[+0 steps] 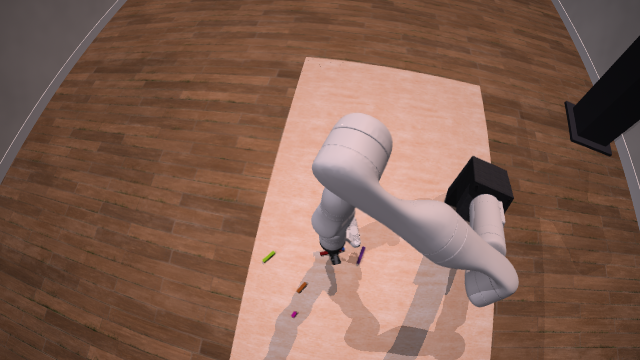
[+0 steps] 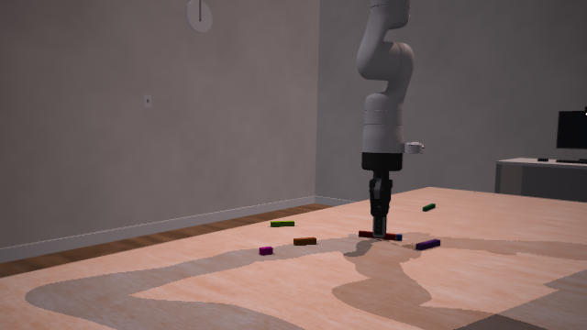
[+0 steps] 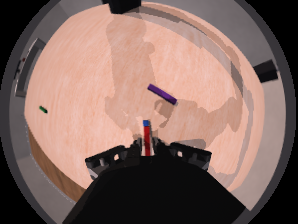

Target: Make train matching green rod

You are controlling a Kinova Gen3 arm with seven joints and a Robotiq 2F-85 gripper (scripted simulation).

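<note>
My hand is 20 mm above the red rod. From my hand the other things lie so: orange rod: 150 mm to the left, 50 mm ahead, 20 mm below; then blue rod: 30 mm behind, 20 mm to the right, 20 mm below; then purple rod: 90 mm behind, 20 mm to the right, 20 mm below.
</note>
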